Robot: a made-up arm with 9 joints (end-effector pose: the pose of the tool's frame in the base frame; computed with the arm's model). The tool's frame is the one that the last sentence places.
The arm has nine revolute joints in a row. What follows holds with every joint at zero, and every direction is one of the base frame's.
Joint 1 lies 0.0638 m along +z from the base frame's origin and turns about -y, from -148.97 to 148.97 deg.
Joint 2 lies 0.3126 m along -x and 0.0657 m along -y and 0.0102 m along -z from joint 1 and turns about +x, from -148.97 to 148.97 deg.
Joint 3 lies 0.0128 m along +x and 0.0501 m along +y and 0.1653 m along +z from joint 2 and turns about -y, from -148.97 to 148.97 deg.
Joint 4 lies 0.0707 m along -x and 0.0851 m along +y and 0.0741 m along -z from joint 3 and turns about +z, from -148.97 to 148.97 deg.
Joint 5 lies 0.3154 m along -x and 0.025 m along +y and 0.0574 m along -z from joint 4 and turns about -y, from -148.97 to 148.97 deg.
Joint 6 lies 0.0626 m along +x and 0.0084 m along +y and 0.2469 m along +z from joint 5 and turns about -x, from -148.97 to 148.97 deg.
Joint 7 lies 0.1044 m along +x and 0.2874 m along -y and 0.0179 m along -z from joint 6 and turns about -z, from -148.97 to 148.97 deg.
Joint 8 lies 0.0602 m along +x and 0.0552 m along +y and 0.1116 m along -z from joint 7 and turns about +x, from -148.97 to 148.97 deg.
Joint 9 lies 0.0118 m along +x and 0.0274 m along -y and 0.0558 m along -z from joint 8 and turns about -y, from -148.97 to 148.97 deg.
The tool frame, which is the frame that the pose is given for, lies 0.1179 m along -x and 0.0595 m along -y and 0.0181 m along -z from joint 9; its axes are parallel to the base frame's.
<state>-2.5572 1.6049 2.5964 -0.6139 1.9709 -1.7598 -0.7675 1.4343 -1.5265</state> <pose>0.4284 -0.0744 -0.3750 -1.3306 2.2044 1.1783</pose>
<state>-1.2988 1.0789 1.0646 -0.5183 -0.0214 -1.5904 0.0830 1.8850 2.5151</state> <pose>0.2777 -0.1278 0.4098 -0.2937 -0.1814 1.4003</pose>
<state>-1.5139 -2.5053 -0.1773 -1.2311 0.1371 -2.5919 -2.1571 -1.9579 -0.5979</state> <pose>-0.3766 -0.3691 0.1435 0.1132 -1.5212 1.0702</pose>
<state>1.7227 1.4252 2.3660 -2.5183 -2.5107 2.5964 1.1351 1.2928 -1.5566</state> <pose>-0.1211 -0.8261 0.1414 -0.4910 1.7898 -2.1054</pose>
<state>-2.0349 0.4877 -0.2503 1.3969 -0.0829 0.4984 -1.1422 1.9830 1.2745</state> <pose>0.1889 -0.3643 0.2668 -1.9706 -2.1585 0.8238</pose>
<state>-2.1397 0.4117 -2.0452 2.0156 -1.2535 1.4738 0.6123 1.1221 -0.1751</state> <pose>0.5031 0.1913 0.2951 -2.7150 -0.6119 0.0021</pose>
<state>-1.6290 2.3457 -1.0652 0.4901 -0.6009 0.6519 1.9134 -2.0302 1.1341</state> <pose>-0.1760 -0.2052 0.1943 0.5133 0.6091 1.1145</pose>
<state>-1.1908 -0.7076 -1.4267 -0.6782 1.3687 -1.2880 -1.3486 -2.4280 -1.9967</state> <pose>-0.1237 0.5700 0.4728 -1.8993 0.5814 -0.2816</pose>
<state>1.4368 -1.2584 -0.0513 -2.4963 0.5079 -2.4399 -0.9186 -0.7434 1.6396</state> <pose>-0.1862 0.2551 0.0639 0.9487 0.1666 -0.4365</pose>
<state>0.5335 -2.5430 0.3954 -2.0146 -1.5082 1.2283 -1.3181 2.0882 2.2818</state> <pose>-0.2808 -0.2558 -0.2594 -0.0970 -2.3457 -1.4276</pose>
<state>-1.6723 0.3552 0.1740 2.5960 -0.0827 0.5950 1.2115 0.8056 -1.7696</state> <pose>0.4966 0.1456 0.1119 1.0364 1.7783 2.0596</pose>
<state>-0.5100 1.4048 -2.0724 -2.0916 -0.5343 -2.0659 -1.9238 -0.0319 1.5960</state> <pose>-0.4187 0.0103 0.2609 0.4269 -1.1300 -0.5649</pose>
